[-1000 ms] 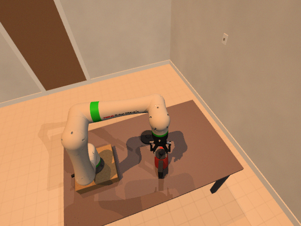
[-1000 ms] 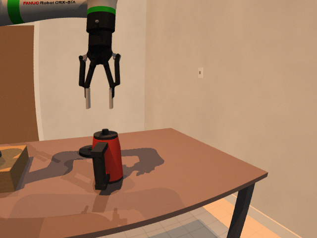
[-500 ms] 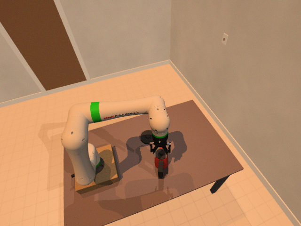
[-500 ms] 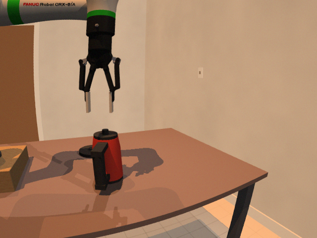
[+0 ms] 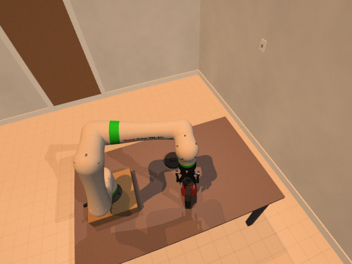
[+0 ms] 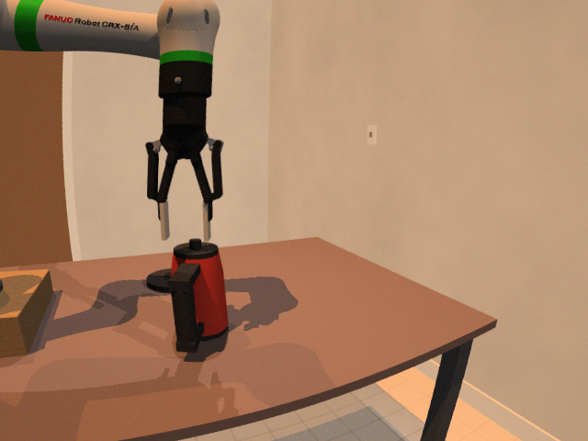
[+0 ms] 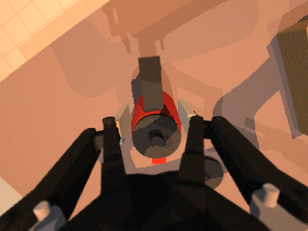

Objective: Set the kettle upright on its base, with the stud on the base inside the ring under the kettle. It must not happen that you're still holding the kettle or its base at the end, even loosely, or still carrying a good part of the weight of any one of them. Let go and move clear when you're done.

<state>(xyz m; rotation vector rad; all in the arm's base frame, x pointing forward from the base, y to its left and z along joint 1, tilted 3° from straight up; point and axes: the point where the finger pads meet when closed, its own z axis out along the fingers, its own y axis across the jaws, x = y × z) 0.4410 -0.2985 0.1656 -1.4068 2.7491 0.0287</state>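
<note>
The red kettle is 2 cm ahead of my hand, 2 cm to the left of it and 15 cm below it. Round my hand: round black base (8 cm ahead, 34 cm to the left, 23 cm below).
</note>
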